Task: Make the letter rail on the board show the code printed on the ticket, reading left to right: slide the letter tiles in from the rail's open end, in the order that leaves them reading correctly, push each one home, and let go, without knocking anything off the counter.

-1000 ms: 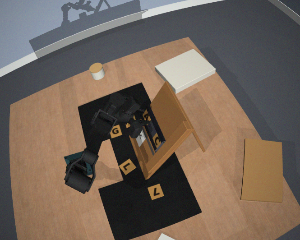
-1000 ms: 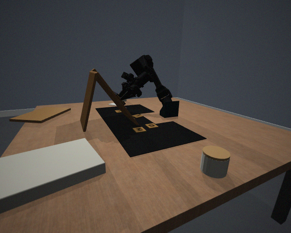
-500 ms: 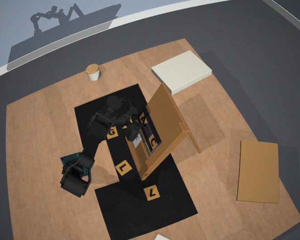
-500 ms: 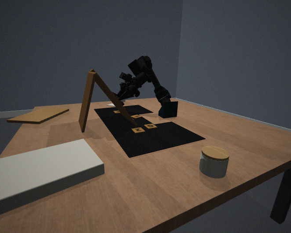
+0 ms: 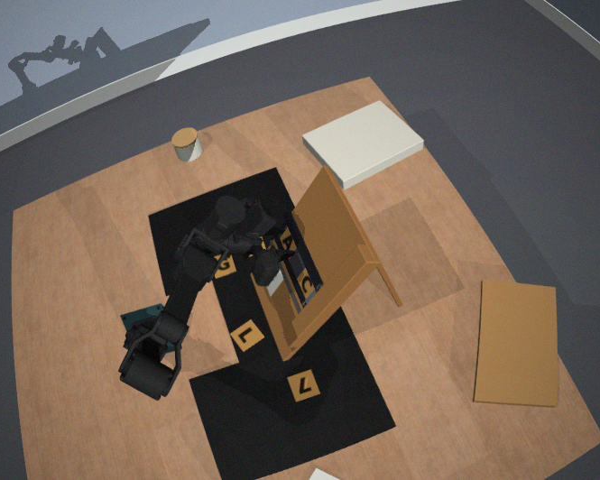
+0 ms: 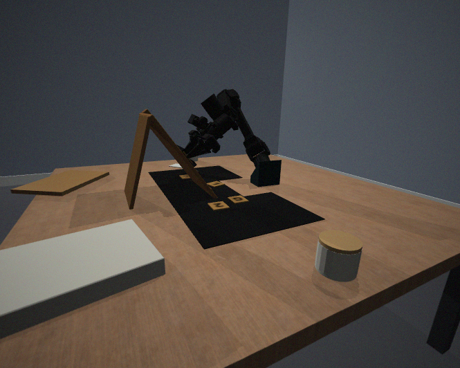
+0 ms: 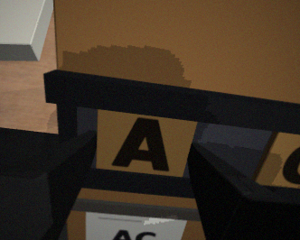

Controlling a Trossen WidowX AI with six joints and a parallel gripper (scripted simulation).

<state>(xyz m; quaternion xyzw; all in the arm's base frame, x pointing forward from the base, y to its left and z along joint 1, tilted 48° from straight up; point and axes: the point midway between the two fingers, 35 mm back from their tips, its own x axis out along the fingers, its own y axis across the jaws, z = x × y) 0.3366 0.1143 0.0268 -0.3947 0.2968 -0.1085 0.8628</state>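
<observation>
Now: the white ticket 5 cm behind my gripper tip, 1 cm to the right of it and 8 cm below it. The rest, counted from my gripper tip: flat tan panel 42 cm ahead, 35 cm to the right, 15 cm below; black mat 16 cm behind, 5 cm to the right, 15 cm below; tile 8 cm behind, 12 cm to the left, 15 cm below.
</observation>
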